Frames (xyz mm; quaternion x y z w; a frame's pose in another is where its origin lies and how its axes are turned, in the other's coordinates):
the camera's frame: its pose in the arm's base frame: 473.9 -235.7 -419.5 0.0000 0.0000 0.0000 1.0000
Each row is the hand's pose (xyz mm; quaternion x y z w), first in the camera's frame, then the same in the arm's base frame.
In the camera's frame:
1: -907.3 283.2 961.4 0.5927 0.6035 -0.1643 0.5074
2: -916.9 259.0 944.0 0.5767 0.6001 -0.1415 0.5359
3: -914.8 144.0 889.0 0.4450 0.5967 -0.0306 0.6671
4: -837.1 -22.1 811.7 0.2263 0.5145 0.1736 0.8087
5: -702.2 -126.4 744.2 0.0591 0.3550 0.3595 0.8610
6: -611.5 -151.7 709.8 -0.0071 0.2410 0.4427 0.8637
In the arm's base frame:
1: -433.4 47.5 541.9 0.5927 0.6035 -0.1643 0.5074
2: -443.0 23.3 524.5 0.5767 0.6001 -0.1415 0.5359
3: -440.9 -91.7 469.5 0.4450 0.5967 -0.0306 0.6671
4: -363.2 -257.8 392.2 0.2263 0.5145 0.1736 0.8087
5: -228.3 -362.1 324.7 0.0591 0.3550 0.3595 0.8610
6: -137.6 -387.4 290.3 -0.0071 0.2410 0.4427 0.8637

